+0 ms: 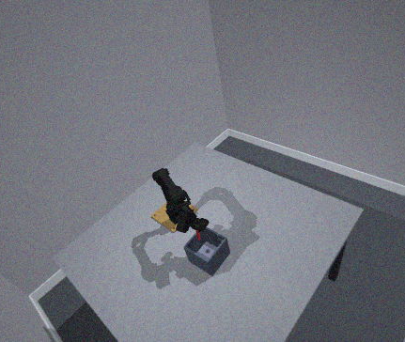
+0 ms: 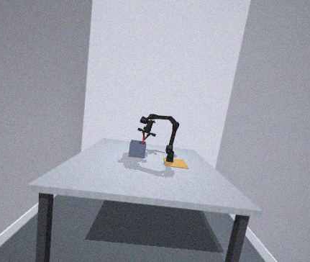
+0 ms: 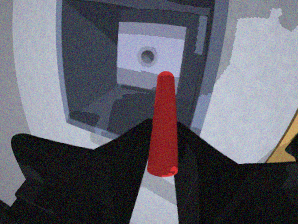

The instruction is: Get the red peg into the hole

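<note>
Right now my gripper tip is 12 cm above the light grey plate, 5 cm short of it and 1 cm to the left of it. The rest, counted from my gripper tip: red peg: 1 cm to the right.
</note>
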